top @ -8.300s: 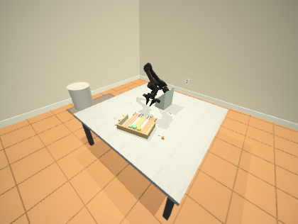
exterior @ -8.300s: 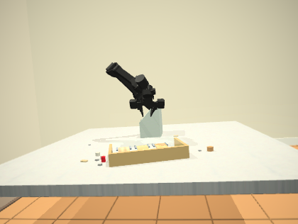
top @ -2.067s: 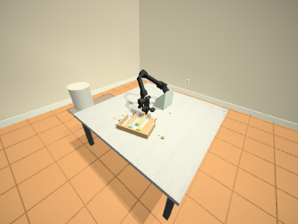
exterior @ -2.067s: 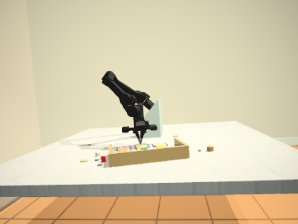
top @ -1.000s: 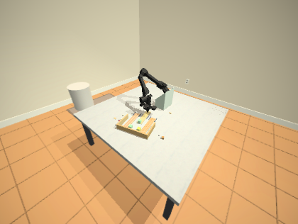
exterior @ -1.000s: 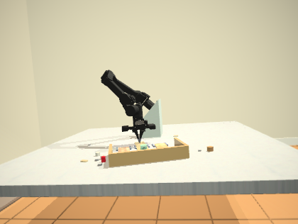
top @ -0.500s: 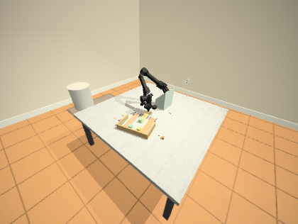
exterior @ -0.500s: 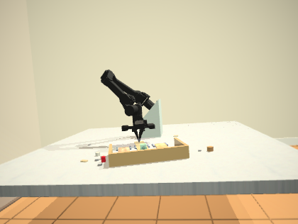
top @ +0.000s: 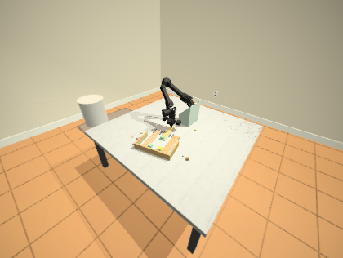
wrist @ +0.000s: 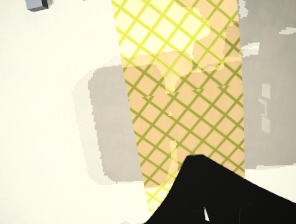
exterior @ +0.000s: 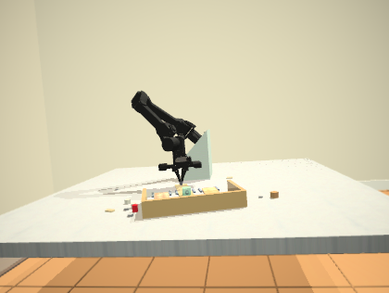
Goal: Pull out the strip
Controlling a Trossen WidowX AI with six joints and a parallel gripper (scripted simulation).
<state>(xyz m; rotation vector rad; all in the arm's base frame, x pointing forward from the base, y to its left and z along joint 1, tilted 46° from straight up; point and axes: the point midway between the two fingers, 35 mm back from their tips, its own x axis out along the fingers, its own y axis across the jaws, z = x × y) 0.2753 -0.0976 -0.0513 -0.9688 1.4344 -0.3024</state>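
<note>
My gripper tip is now 80 mm short of the yellow cross-hatched strip and 40 mm to the right of it.
</note>
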